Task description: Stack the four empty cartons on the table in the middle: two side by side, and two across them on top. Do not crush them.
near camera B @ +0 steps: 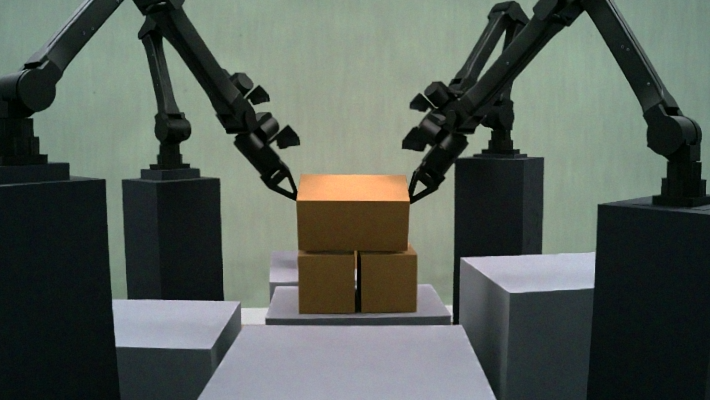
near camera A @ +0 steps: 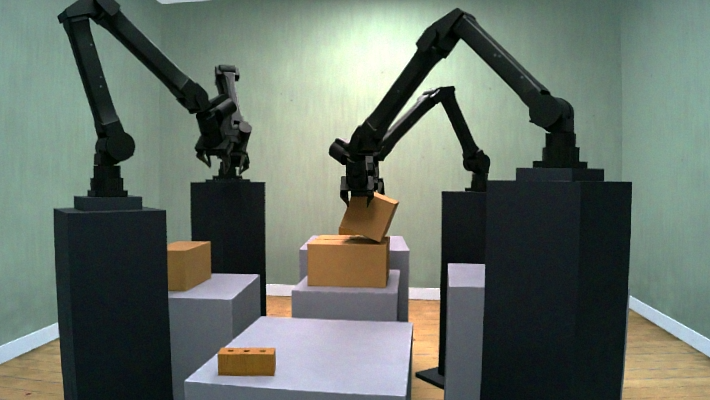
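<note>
Two cartons (near camera B: pixel 326 282) (near camera B: pixel 388 282) stand side by side on the middle table (near camera A: pixel 345 302) (near camera B: pixel 432 302), with a narrow gap. In near camera A a third carton (near camera A: pixel 370 217) is tilted above them, its low corner at their top; contact is unclear. In near camera B this carton (near camera B: pixel 353 225) lies across both, between the tips of the near left gripper (near camera B: pixel 295 198) and the near right gripper (near camera B: pixel 411 201). The fourth carton (near camera A: pixel 190 265) stands on the left table in near camera A, partly behind a pedestal. The left arms' grippers overlap in near camera A.
A brick with holes (near camera A: pixel 246 361) lies on the front table (near camera A: pixel 325 350) in near camera A. A small brown block (near camera A: pixel 349 231) shows behind the tilted carton. Dark pedestals (near camera A: pixel 112 300) (near camera A: pixel 530 300) (near camera B: pixel 172 240) and grey side tables (near camera B: pixel 165 325) (near camera B: pixel 547 330) stand around the middle.
</note>
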